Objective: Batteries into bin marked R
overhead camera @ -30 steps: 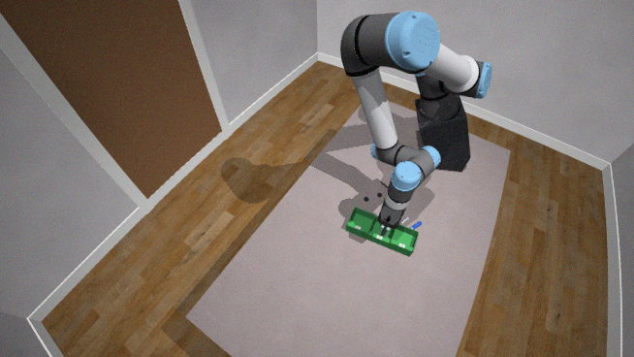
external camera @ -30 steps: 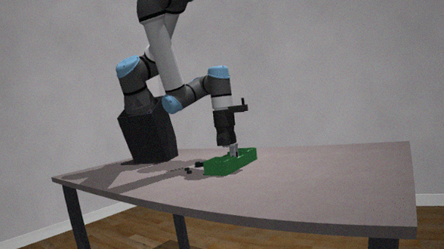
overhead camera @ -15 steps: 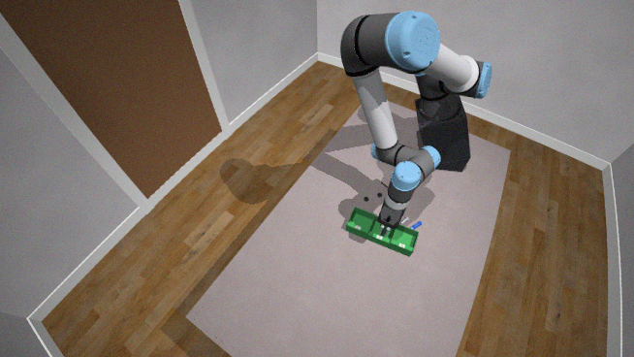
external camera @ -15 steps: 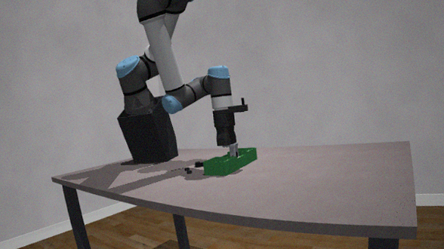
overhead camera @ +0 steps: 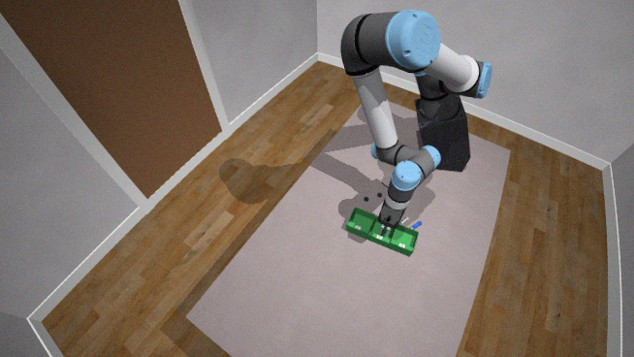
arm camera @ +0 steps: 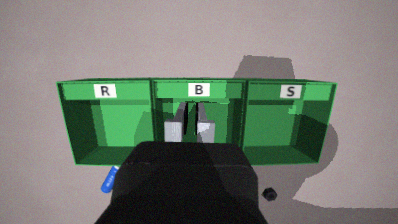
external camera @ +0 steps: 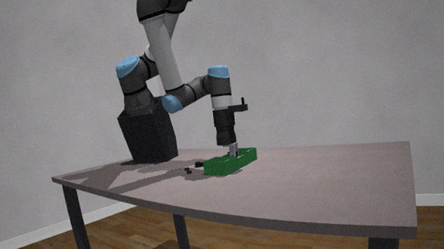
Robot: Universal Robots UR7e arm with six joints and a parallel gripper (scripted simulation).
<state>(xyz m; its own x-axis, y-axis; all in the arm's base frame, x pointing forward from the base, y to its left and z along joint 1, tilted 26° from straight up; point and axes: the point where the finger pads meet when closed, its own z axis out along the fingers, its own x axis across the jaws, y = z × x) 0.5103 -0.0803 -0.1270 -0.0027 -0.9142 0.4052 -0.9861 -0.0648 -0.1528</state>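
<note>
Now: the green bin row 10 mm to the right of my hand, 10 mm below it and 10 mm behind it. From my hand the other things lie so: small white clip (90 mm behind, 30 mm below, 10 mm to the right); then white bolt (100 mm behind, 60 mm to the left, 30 mm below); then blue battery (100 mm to the left, 100 mm behind, 30 mm below).
</note>
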